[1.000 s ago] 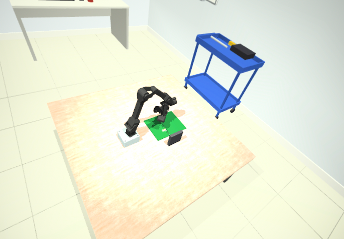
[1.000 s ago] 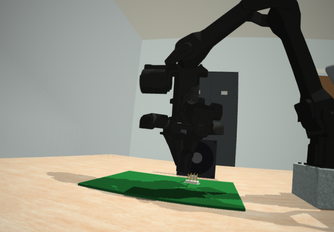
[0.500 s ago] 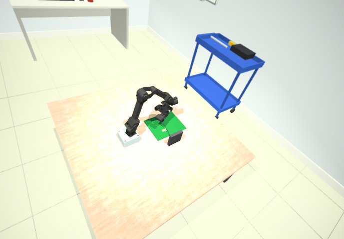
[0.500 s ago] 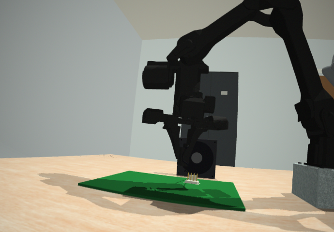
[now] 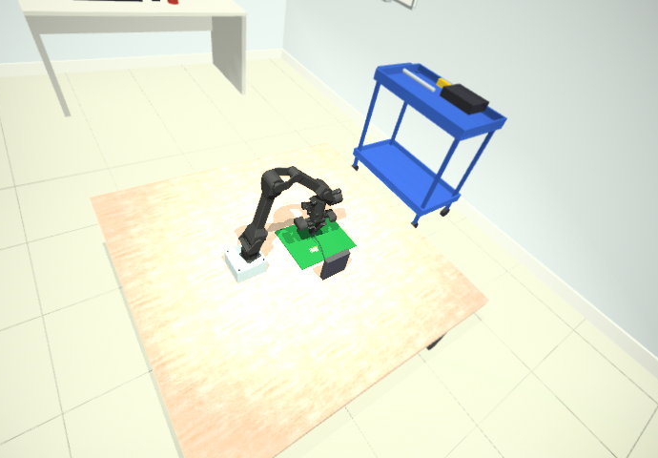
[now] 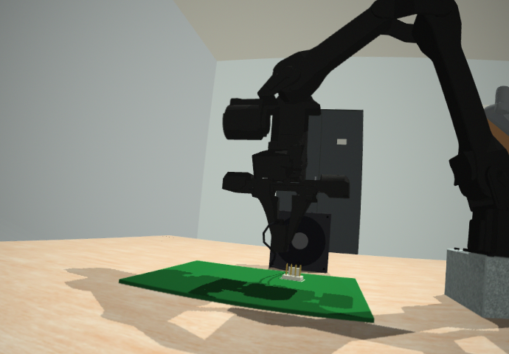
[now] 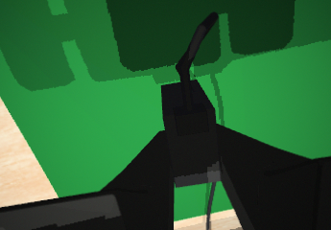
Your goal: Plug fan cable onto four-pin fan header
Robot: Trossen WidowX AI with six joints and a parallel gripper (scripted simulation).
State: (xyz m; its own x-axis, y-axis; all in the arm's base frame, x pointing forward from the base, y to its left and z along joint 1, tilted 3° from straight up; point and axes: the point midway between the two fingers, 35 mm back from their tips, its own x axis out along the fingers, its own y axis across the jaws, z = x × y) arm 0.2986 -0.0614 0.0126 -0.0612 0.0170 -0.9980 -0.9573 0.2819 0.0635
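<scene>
The white four-pin header is 2 cm behind my gripper tip, 5 cm to the right of it and 6 cm below it. The rest, counted from my gripper tip: green board 3 cm ahead, 8 cm below; then black fan 5 cm behind, 18 cm to the right, 1 cm below; then black plug 1 cm to the left, 1 cm above.
</scene>
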